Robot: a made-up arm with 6 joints. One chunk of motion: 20 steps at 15 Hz.
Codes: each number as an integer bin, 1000 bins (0 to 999) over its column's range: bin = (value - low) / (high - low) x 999, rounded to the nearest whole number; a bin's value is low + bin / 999 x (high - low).
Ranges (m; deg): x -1.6..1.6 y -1.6..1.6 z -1.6..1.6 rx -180..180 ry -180..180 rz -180..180
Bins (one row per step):
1: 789 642 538 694 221 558
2: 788 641 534 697 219 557
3: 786 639 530 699 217 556
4: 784 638 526 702 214 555
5: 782 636 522 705 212 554
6: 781 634 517 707 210 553
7: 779 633 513 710 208 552
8: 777 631 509 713 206 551
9: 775 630 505 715 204 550
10: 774 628 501 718 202 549
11: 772 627 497 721 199 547
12: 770 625 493 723 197 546
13: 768 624 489 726 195 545
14: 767 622 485 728 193 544
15: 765 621 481 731 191 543
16: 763 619 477 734 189 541
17: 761 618 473 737 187 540
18: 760 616 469 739 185 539
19: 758 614 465 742 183 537
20: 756 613 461 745 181 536
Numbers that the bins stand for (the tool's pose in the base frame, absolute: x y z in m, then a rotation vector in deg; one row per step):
1: 0.9273 0.4565 0.1233 70.09 -100.36 21.08
2: 0.9241 0.4533 0.1105 71.17 -101.08 20.72
3: 0.9177 0.4468 0.0977 71.89 -101.80 20.36
4: 0.9113 0.4436 0.0849 72.97 -102.88 20.00
5: 0.9049 0.4372 0.0721 74.05 -103.60 19.64
6: 0.9017 0.4308 0.0561 74.77 -104.32 19.28
7: 0.8953 0.4276 0.0432 75.86 -105.05 18.92
8: 0.8889 0.4212 0.0304 76.94 -105.77 18.56
9: 0.8825 0.4180 0.0176 77.66 -106.49 18.20
10: 0.8793 0.4116 0.0048 78.74 -107.21 17.84
11: 0.8729 0.4084 -0.0080 79.82 -108.29 17.12
12: 0.8665 0.4020 -0.0208 80.54 -109.01 16.76
13: 0.8601 0.3988 -0.0336 81.62 -109.73 16.40
14: 0.8569 0.3924 -0.0464 82.34 -110.45 16.04
15: 0.8505 0.3892 -0.0593 83.42 -111.17 15.68
16: 0.8440 0.3828 -0.0721 84.50 -111.89 14.95
17: 0.8376 0.3796 -0.0849 85.59 -112.61 14.59
18: 0.8344 0.3732 -0.0977 86.31 -113.33 14.23
19: 0.8280 0.3668 -0.1105 87.39 -114.05 13.51
20: 0.8216 0.3636 -0.1233 88.47 -114.77 13.15

